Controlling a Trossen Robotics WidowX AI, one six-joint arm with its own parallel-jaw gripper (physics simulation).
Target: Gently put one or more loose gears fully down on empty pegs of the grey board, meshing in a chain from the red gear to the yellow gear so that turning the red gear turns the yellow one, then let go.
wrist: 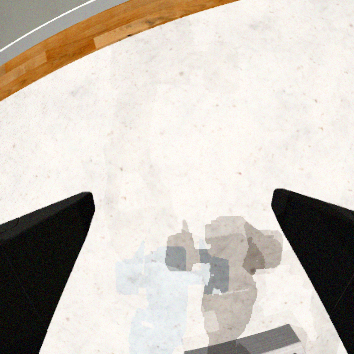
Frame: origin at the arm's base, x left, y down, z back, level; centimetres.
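Where they show: gripper, between the fingertips: [184, 198].
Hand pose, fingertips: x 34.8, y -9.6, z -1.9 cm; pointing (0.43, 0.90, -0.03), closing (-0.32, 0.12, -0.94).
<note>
After its pixels a point has its place.
My gripper [184, 198] @[x 34.8, y -9.6, z -1.9 cm] is open, with its two black fingers wide apart and no object between them. It hangs above the white speckled table top [190, 120] @[x 45.5, y 12.8, z -5.6 cm]. A dark grey block-like edge [265, 338] @[x 7.9, y 11.0, z -5.2 cm] shows in part at the bottom of the wrist view, between the fingers and a little to the right; it may be part of the grey board, but I cannot tell. No gears, red gear, yellow gear or pegs show in this view.
Brown and bluish shadows of the arm fall on the table top in the lower middle. The table's curved wooden edge [70, 52] crosses the upper left, with a grey floor [30, 17] beyond it.
</note>
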